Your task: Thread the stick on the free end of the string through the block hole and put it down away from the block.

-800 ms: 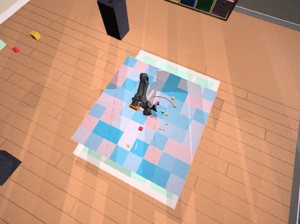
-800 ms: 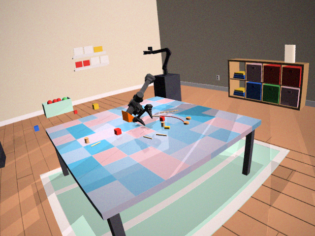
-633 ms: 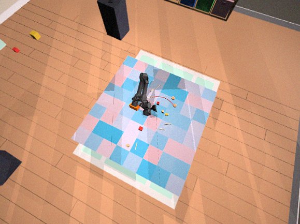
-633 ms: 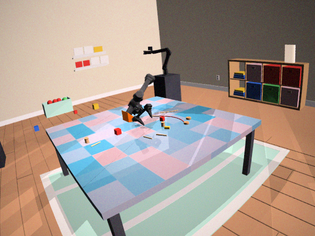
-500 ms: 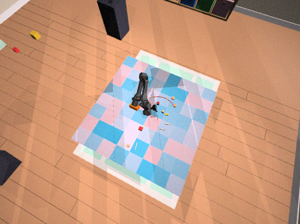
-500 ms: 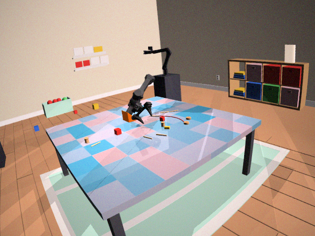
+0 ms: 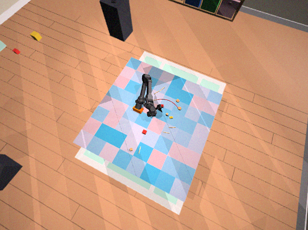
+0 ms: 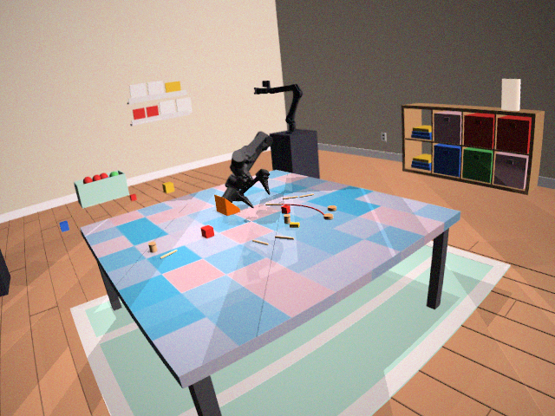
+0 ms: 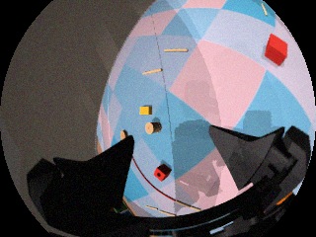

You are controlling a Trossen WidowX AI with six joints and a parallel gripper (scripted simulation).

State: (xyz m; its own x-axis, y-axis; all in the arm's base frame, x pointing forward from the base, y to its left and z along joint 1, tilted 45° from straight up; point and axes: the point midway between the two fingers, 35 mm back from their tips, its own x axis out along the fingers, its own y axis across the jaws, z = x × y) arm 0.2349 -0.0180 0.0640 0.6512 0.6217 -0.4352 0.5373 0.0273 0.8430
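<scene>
My gripper tip is now 130 mm short of the yellow piece, 90 mm above it and 60 mm to the right of it.
</scene>
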